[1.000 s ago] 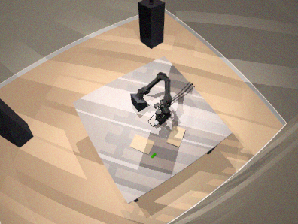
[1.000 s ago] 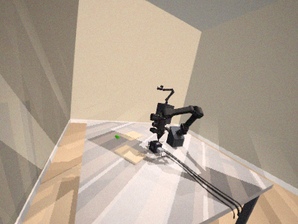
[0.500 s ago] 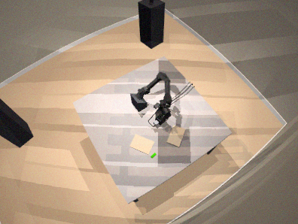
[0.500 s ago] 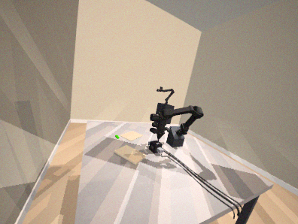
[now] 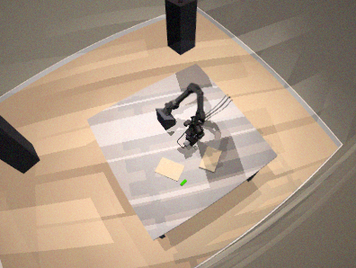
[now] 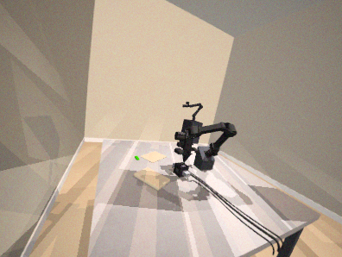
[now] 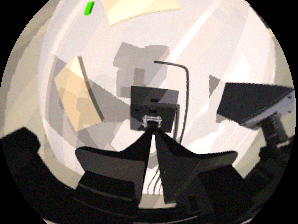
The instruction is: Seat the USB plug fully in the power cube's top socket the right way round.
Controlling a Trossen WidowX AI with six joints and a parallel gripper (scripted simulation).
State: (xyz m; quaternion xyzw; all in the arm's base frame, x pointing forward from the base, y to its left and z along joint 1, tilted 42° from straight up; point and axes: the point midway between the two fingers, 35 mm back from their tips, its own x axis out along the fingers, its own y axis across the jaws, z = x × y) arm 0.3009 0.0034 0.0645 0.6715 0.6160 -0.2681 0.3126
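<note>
Now: the USB plug 20 mm below my gripper tip. Also, from my gripper tip: green block 230 mm ahead, 320 mm to the right, 110 mm below; pale socket 40 mm below.
</note>
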